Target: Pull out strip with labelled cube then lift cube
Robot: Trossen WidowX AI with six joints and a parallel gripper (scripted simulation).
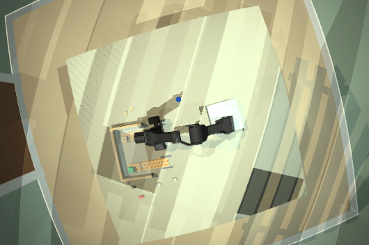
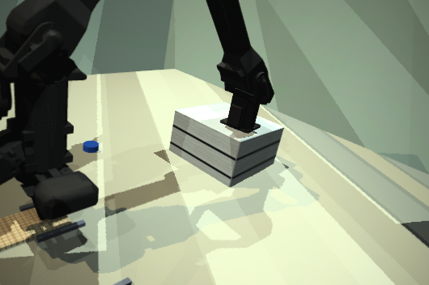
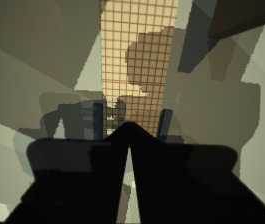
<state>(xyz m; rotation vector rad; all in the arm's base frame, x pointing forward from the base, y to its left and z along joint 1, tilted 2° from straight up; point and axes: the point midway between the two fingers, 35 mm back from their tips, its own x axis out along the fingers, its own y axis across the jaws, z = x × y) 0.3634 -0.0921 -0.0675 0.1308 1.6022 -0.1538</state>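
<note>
Now: gripper tip 210 mm short of the tan cube marked e, 40 mm to the left of it and 20 mm below it. Also, from my gripper tip: blue disc 180 mm behind, 130 mm to the right.
</note>
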